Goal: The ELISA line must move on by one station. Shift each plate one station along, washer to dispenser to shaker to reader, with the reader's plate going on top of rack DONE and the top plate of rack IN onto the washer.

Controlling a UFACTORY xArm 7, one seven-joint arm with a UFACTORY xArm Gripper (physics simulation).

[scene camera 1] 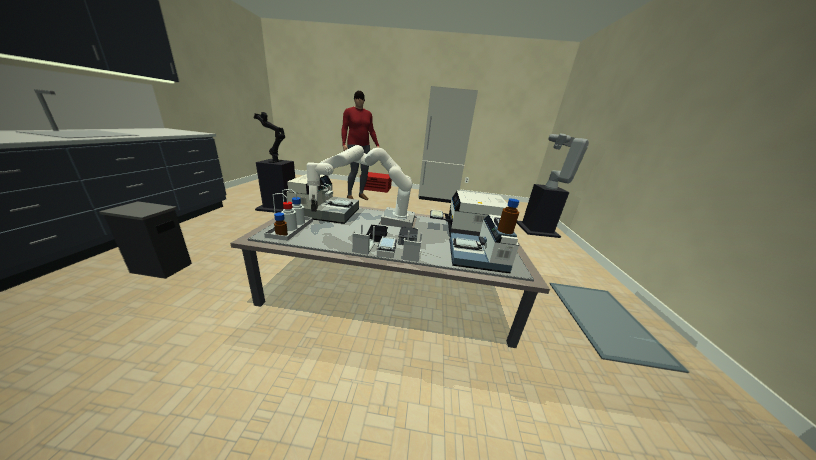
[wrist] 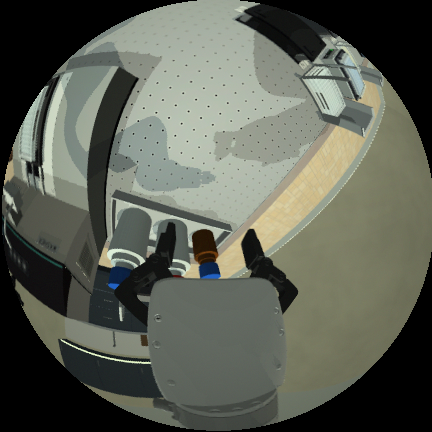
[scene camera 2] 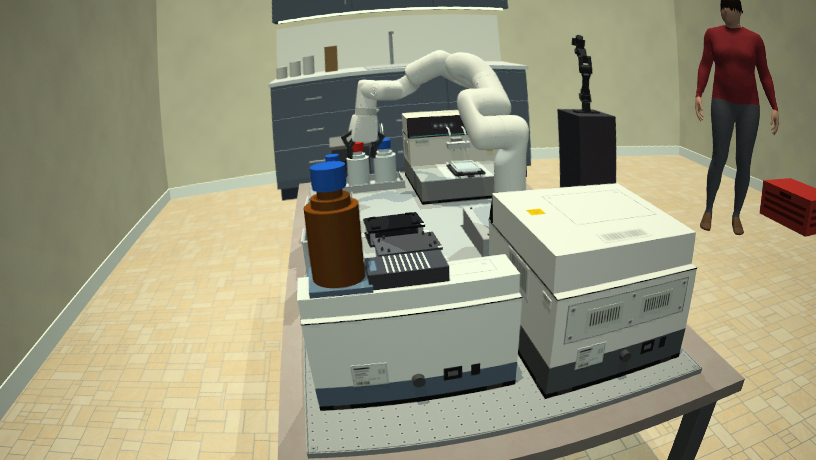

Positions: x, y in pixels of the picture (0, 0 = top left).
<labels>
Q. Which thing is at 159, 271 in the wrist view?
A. The gripper.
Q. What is the gripper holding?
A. Nothing.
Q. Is the gripper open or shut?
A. Open.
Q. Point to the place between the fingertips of the gripper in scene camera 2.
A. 361, 158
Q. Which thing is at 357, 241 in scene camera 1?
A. A rack.
</labels>
